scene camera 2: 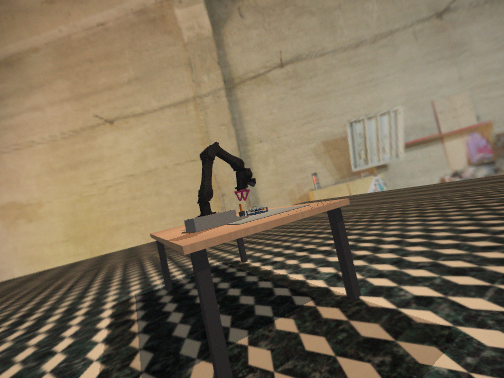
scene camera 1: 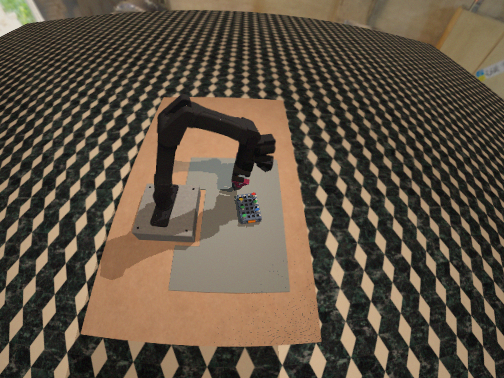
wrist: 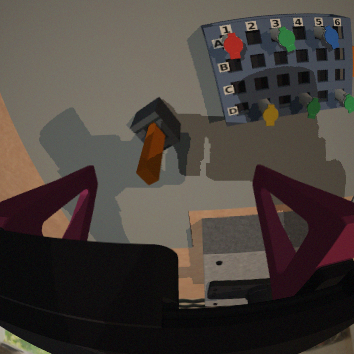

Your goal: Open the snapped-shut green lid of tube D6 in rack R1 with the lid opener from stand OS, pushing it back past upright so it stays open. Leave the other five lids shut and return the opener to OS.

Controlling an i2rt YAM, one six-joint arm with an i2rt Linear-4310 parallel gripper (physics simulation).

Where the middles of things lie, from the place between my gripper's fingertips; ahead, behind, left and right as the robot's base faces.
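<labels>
The orange lid opener (wrist: 148, 167) sits 20 mm to the left of my hand, 20 mm behind it and 60 mm below it. And there's a small dark block (wrist: 156, 111), which is 90 mm below my hand, 20 mm to the left of it and 20 mm behind it.
</labels>
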